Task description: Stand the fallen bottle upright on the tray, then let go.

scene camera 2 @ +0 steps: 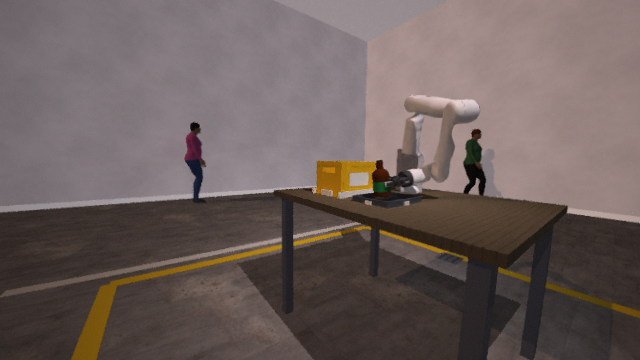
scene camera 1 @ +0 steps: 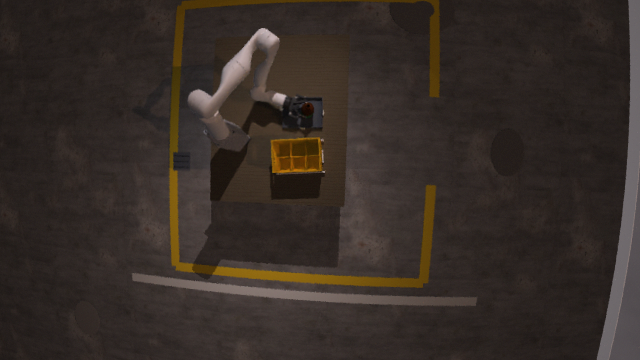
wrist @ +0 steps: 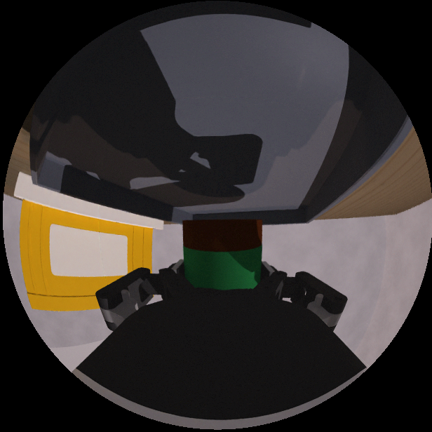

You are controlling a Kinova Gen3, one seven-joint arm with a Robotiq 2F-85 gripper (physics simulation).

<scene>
In view: the gripper [wrist: 222, 269] and a bottle [wrist: 226, 254].
</scene>
